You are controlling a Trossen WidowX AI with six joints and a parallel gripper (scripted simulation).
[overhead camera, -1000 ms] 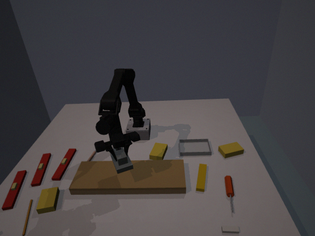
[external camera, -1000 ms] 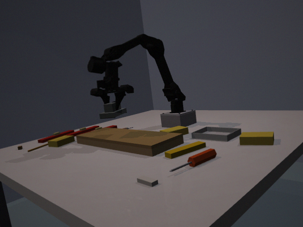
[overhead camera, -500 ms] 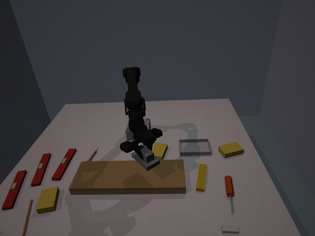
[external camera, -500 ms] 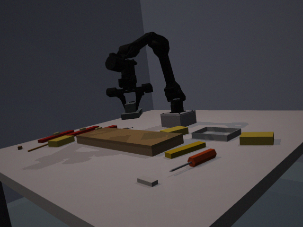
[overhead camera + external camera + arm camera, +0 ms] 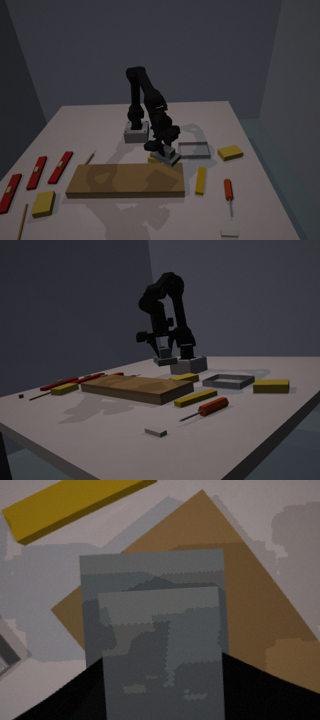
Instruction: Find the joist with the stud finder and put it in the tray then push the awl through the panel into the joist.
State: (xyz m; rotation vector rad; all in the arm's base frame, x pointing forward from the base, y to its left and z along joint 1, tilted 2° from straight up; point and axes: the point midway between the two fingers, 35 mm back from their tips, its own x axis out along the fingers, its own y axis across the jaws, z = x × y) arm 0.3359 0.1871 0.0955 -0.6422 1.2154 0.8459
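The grey tray is 200 mm behind my gripper tip, 130 mm to the left of it and 130 mm below it. The rest, counted from my gripper tip: yellow bar 20 mm ahead, 150 mm to the left, 140 mm below; then stud finder 10 mm behind, 20 mm to the right, 20 mm above; then orange screwdriver 150 mm ahead, 260 mm to the left, 130 mm below.
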